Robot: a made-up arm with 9 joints. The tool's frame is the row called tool.
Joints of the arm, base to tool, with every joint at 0 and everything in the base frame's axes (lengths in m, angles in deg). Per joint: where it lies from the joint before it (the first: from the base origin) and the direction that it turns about. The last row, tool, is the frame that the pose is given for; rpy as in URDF.
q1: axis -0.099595 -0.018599 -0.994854 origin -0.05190 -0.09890 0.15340
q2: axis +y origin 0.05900 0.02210 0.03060
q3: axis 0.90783 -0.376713 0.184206 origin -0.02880 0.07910 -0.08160
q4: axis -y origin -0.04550 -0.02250 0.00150
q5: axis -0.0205 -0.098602 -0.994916 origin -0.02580 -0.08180 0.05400
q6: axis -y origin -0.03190 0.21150 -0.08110
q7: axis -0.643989 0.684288 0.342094 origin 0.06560 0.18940 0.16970
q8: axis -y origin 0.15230 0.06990 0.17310
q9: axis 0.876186 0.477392 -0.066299 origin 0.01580 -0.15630 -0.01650
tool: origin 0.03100 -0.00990 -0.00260 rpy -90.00 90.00 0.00
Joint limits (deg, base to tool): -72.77..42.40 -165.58..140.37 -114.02..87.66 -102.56..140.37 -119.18..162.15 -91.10..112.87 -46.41..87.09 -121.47..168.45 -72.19..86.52
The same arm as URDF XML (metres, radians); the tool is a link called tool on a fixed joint. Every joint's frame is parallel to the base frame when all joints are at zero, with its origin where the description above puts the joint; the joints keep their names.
<robot name="arm">
<joint name="tool_fixed" type="fixed"><parent link="link9"/><child link="tool"/><origin xyz="0.0310 -0.0099 -0.0026" rpy="-1.5708 1.5708 0.0000"/></joint>
<joint name="q9" type="revolute"><parent link="link8"/><child link="link9"/><origin xyz="0.0158 -0.1563 -0.0165"/><axis xyz="0.876186 0.477392 -0.066299"/><limit lower="-1.2600" upper="1.5101"/></joint>
<joint name="q8" type="revolute"><parent link="link7"/><child link="link8"/><origin xyz="0.1523 0.0699 0.1731"/><axis xyz="0 -1 0"/><limit lower="-2.1201" upper="2.9400"/></joint>
<joint name="q7" type="revolute"><parent link="link6"/><child link="link7"/><origin xyz="0.0656 0.1894 0.1697"/><axis xyz="-0.643989 0.684288 0.342094"/><limit lower="-0.8100" upper="1.5200"/></joint>
<joint name="q6" type="revolute"><parent link="link5"/><child link="link6"/><origin xyz="-0.0319 0.2115 -0.0811"/><axis xyz="0 -1 0"/><limit lower="-1.5900" upper="1.9700"/></joint>
<joint name="q5" type="revolute"><parent link="link4"/><child link="link5"/><origin xyz="-0.0258 -0.0818 0.0540"/><axis xyz="-0.0205 -0.098602 -0.994916"/><limit lower="-2.0801" upper="2.8301"/></joint>
<joint name="q4" type="revolute"><parent link="link3"/><child link="link4"/><origin xyz="-0.0455 -0.0225 0.0015"/><axis xyz="0 -1 0"/><limit lower="-1.7900" upper="2.4499"/></joint>
<joint name="q3" type="revolute"><parent link="link2"/><child link="link3"/><origin xyz="-0.0288 0.0791 -0.0816"/><axis xyz="0.90783 -0.376713 0.184206"/><limit lower="-1.9900" upper="1.5300"/></joint>
<joint name="q2" type="revolute"><parent link="link1"/><child link="link2"/><origin xyz="0.0590 0.0221 0.0306"/><axis xyz="0 1 0"/><limit lower="-2.8899" upper="2.4499"/></joint>
<joint name="q1" type="revolute"><parent link="base"/><child link="link1"/><origin xyz="-0.0519 -0.0989 0.1534"/><axis xyz="-0.099595 -0.018599 -0.994854"/><limit lower="-1.2701" upper="0.7400"/></joint>
<link name="base"/>
<link name="link1"/>
<link name="link2"/>
<link name="link3"/>
<link name="link4"/>
<link name="link5"/>
<link name="link6"/>
<link name="link7"/>
<link name="link8"/>
<link name="link9"/>
<link name="tool"/>
</robot>

